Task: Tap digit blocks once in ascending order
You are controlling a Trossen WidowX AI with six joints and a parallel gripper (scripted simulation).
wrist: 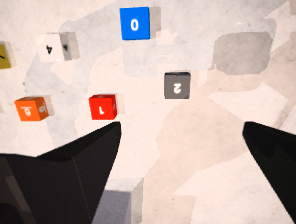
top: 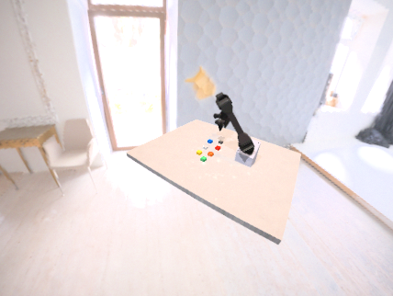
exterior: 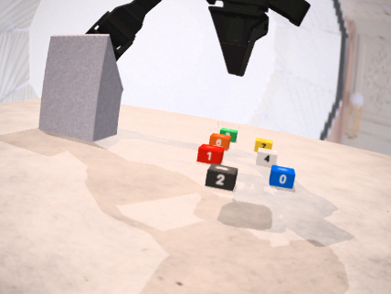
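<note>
The blue 0 block lies 120 mm below my gripper tip, 80 mm ahead of it and 40 mm to the left of it. Also, from my gripper tip: red 1 block 120 mm below, 90 mm to the left, 30 mm behind; then white 4 block 150 mm to the left, 120 mm below, 50 mm ahead; then black 2 block 120 mm below, 10 mm to the right.
</note>
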